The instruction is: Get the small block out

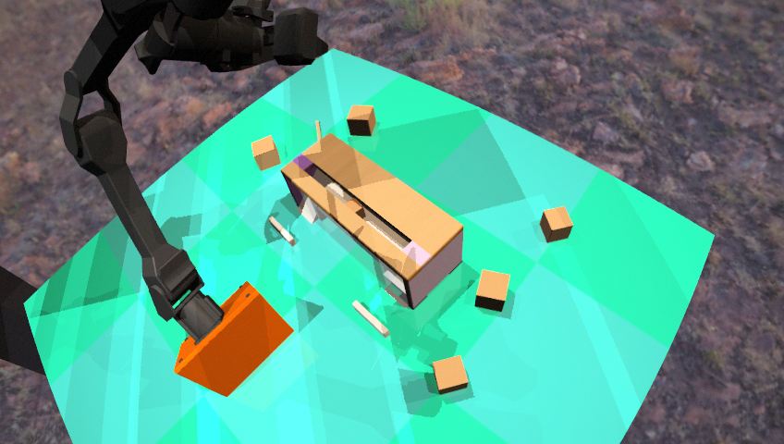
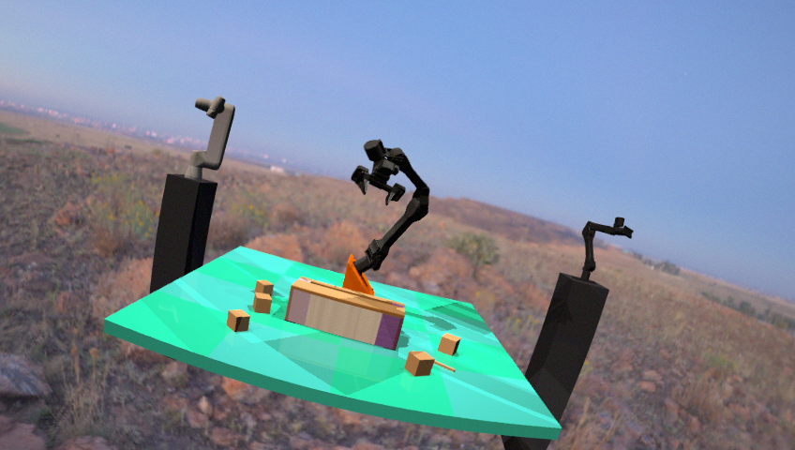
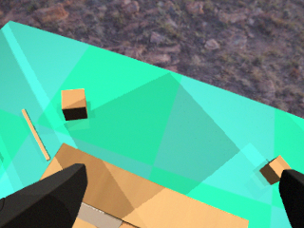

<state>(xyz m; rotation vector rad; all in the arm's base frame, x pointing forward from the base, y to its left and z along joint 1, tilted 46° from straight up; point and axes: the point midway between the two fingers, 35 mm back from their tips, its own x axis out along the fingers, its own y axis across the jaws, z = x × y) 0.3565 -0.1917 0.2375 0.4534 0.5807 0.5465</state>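
My gripper tip is 400 mm above the long tan box and 20 mm past it. From my gripper tip the other things lie so: tan block 370 mm below, 10 mm to the left.
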